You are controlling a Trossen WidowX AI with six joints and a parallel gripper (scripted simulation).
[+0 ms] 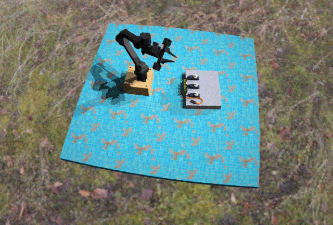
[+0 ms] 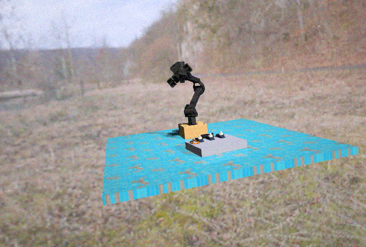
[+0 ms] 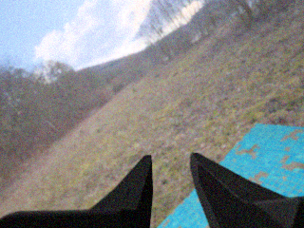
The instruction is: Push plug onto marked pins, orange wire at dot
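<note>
The white band is 70 mm ahead of my gripper tip, 140 mm to the left of it and 400 mm below it. The rest, counted from my gripper tip: grey holder: 230 mm ahead, 140 mm to the left, 450 mm below.
</note>
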